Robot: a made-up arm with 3 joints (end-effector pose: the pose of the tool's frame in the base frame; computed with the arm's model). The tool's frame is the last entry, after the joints.
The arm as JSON. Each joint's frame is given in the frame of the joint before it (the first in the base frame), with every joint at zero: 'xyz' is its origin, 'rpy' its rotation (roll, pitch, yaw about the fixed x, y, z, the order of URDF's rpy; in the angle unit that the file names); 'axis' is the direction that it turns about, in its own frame. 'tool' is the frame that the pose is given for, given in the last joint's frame.
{
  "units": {
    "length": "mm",
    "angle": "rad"
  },
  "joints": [
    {
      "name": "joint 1",
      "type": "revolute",
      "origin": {
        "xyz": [
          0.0,
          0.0,
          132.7
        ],
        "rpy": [
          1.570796,
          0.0,
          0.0
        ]
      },
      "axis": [
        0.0,
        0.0,
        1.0
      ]
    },
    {
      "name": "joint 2",
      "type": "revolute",
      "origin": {
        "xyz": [
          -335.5,
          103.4,
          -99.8
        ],
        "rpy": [
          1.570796,
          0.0,
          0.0
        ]
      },
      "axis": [
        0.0,
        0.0,
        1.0
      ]
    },
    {
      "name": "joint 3",
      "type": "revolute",
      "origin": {
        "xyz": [
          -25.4,
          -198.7,
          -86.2
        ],
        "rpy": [
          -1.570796,
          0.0,
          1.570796
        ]
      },
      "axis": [
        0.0,
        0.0,
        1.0
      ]
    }
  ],
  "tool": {
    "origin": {
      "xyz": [
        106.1,
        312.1,
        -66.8
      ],
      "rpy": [
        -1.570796,
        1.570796,
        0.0
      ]
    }
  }
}
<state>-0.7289 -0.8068 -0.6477</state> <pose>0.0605 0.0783 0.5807 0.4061 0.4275 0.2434 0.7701</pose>
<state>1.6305 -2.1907 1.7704</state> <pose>-0.1843 -0.1719 -0.6671 0.6527 0.6828 -0.1281 0.3022</pose>
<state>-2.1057 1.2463 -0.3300</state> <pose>0.5532 0.0597 0.1826 -0.4341 0.6485 -0.4009 0.4799</pose>
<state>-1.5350 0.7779 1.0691</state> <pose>0.4321 0.3709 0.1585 -0.5658 0.6919 0.0925 0.4389</pose>
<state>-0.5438 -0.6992 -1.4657</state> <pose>-0.1319 0.0325 0.3490 0.6738 0.4083 0.0764 0.6111</pose>
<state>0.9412 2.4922 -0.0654</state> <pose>-0.5905 0.0171 0.1612 0.4388 -0.1722 -0.8395 0.2701</pose>
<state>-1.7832 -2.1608 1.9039</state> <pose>0.3517 -0.1597 0.8727 0.1572 -0.2388 0.6199 0.7307</pose>
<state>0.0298 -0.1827 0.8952</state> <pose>-0.3769 0.4770 0.5892 -0.4322 -0.0529 0.0758 0.8970</pose>
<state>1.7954 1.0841 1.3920</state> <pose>-0.3662 0.2910 0.1663 -0.0329 -0.3078 -0.6763 0.6685</pose>
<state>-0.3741 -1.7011 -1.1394</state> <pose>-0.1163 0.1576 0.4187 0.4673 0.5016 0.5557 0.4703</pose>
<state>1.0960 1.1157 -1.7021</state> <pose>-0.2235 0.0201 -0.2069 0.7263 -0.6311 0.0345 0.2700</pose>
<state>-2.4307 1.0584 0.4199</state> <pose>0.4255 0.1760 -0.1843 -0.5255 0.8281 -0.0032 0.1952</pose>
